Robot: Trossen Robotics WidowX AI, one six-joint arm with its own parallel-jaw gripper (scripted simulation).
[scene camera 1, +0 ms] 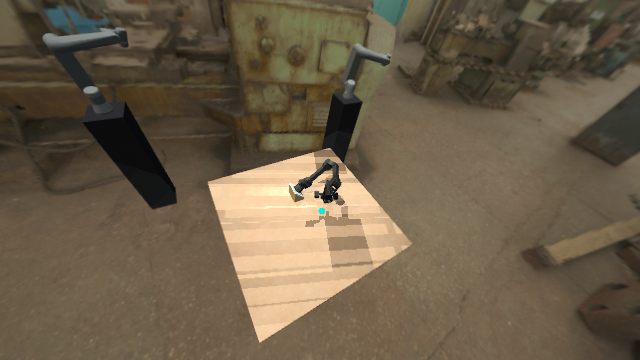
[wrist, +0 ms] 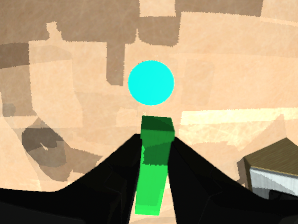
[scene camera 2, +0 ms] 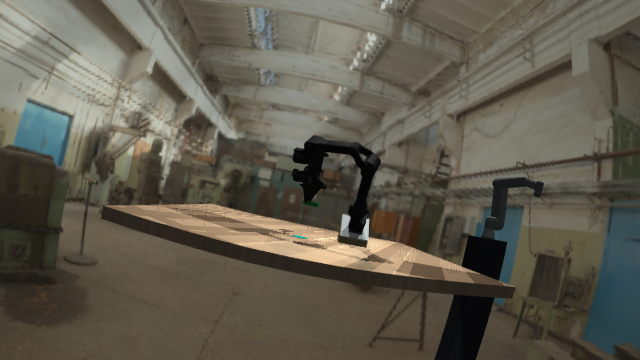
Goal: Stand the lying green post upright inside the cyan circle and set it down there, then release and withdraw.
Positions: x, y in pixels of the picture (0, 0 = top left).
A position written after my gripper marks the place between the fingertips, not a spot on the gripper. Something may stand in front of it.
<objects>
My gripper [scene camera 2: 306, 202] carries a green post [wrist: 157, 133].
</objects>
